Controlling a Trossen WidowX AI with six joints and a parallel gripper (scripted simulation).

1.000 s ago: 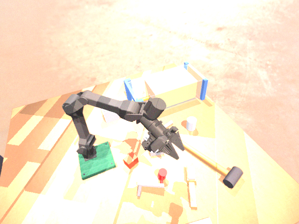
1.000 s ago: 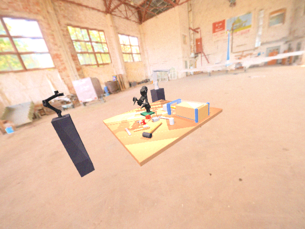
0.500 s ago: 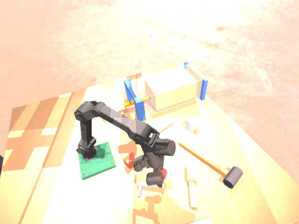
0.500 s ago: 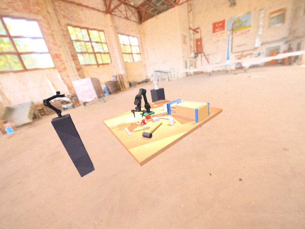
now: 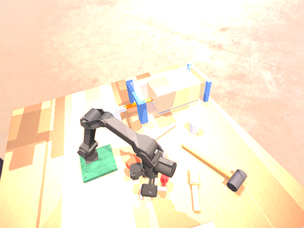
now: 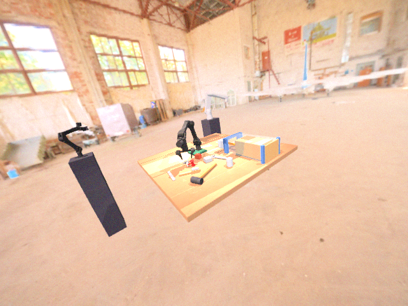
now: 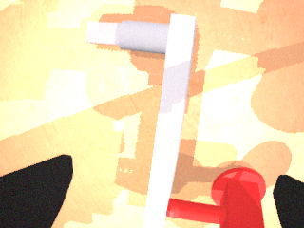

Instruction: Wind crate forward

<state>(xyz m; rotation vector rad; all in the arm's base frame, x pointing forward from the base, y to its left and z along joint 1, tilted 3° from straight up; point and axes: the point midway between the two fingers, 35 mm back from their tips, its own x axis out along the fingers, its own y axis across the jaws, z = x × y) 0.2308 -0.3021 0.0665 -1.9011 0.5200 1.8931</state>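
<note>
Now: the white crank handle 40 mm below my gripper tip and 10 mm ahead of it. The rest, counted from my gripper tip: wooden piece (170 mm ahead, 80 mm to the right, 40 mm below); then hand winch (530 mm to the left, 60 mm behind, 30 mm below); then red grip (60 mm ahead, 30 mm below).
</note>
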